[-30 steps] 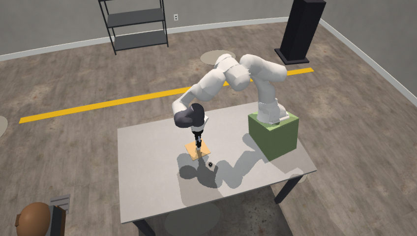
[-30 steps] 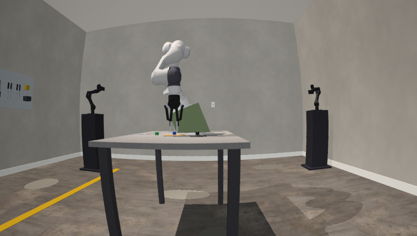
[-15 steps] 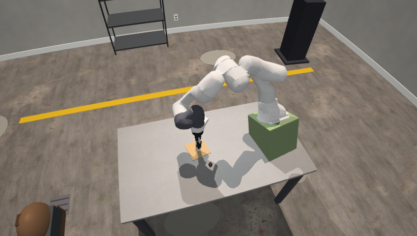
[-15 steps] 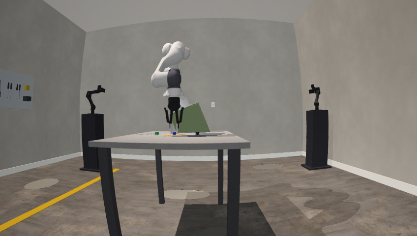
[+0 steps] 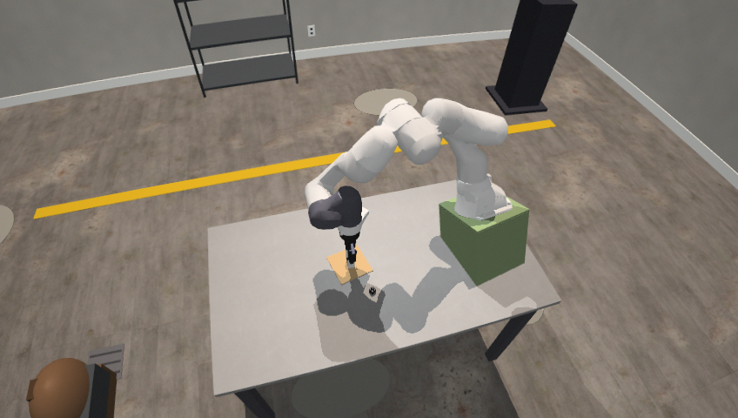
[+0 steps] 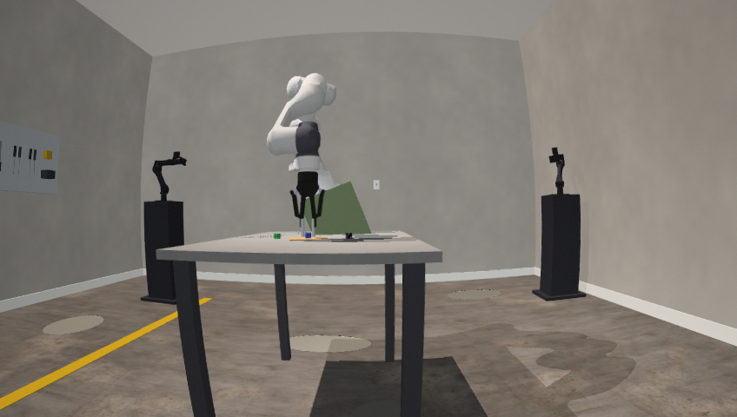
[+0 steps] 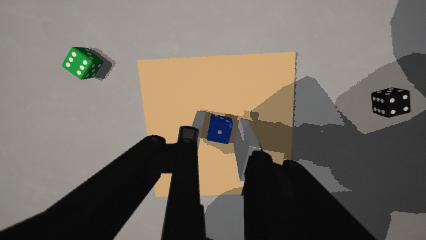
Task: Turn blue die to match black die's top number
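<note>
Right now my hand is 30 mm above the blue die. The rest, counted from my hand: green die (130 mm to the right, 30 mm below, 30 mm behind); then mat (40 mm below); then black die (140 mm to the left, 60 mm behind, 30 mm below).
</note>
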